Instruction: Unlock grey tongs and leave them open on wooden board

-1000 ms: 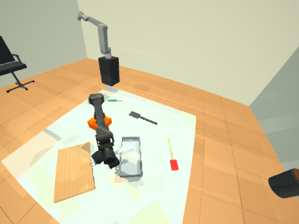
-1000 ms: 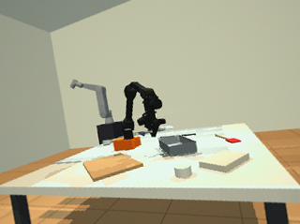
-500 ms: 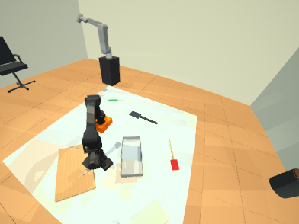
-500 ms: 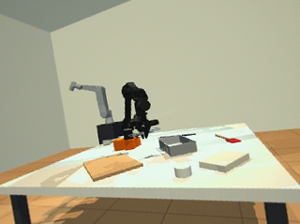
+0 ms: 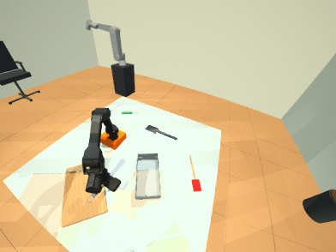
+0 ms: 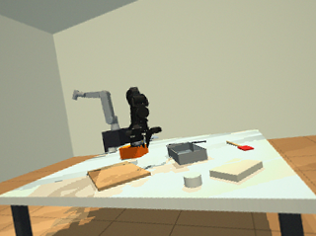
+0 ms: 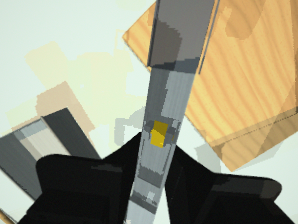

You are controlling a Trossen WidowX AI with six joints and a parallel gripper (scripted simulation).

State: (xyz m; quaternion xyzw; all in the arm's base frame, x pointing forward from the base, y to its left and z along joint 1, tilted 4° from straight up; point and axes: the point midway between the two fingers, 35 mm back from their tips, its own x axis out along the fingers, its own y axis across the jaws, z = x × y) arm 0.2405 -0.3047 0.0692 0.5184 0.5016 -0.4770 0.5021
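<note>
Right now my gripper tip is 30 mm to the left of the yellow lock piece and 40 mm below it. From my gripper tip the other things lie so: grey roasting tin (150 mm ahead, 190 mm to the left, 80 mm below); then beige block (430 mm ahead, 90 mm to the right, 100 mm below); then wooden board (150 mm behind, 90 mm to the right, 100 mm below).
</note>
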